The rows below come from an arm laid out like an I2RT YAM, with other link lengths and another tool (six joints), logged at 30 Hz.
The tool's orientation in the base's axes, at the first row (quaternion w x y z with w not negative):
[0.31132 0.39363 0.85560 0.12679]
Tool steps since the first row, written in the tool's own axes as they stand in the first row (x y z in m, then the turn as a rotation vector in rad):
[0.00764 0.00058 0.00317 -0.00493 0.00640 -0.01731]
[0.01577 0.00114 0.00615 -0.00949 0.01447 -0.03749]
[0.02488 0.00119 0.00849 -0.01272 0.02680 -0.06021]
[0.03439 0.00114 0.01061 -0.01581 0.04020 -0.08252]
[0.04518 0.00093 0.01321 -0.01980 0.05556 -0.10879]
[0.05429 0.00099 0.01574 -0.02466 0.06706 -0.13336]
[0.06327 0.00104 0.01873 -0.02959 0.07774 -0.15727]
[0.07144 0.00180 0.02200 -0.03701 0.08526 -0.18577]
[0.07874 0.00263 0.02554 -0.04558 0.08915 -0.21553]
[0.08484 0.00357 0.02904 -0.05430 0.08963 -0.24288]
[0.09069 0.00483 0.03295 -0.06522 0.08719 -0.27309]
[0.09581 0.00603 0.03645 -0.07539 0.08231 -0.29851]
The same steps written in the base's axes. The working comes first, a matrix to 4 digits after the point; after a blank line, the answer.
The tool's axes in the first row as the columns of a matrix, in the base's axes (used below as rounded here):
[-0.4963 0.5946 0.6326]
[0.7525 0.6580 -0.0281]
[-0.4329 0.4621 -0.7740]

[-0.00144 0.00604 -0.00549 -0.00470 0.00099 0.01849]
[-0.00326 0.01244 -0.01106 -0.01040 0.00343 0.03981]
[-0.00627 0.01927 -0.01679 -0.01584 0.00975 0.06449]
[-0.00968 0.02633 -0.02257 -0.02045 0.01687 0.08929]
[-0.01351 0.03424 -0.02935 -0.02596 0.02472 0.11845]
[-0.01640 0.04106 -0.03523 -0.03225 0.02932 0.14488]
[-0.01893 0.04777 -0.04141 -0.03858 0.03331 0.17046]
[-0.02047 0.05432 -0.04712 -0.04845 0.03347 0.19921]
[-0.02136 0.06026 -0.05264 -0.06071 0.03042 0.22775]
[-0.02161 0.06538 -0.05755 -0.07340 0.02494 0.25291]
[-0.02129 0.07050 -0.06253 -0.08854 0.01597 0.27990]
[-0.02091 0.07504 -0.06690 -0.10248 0.00582 0.30172]

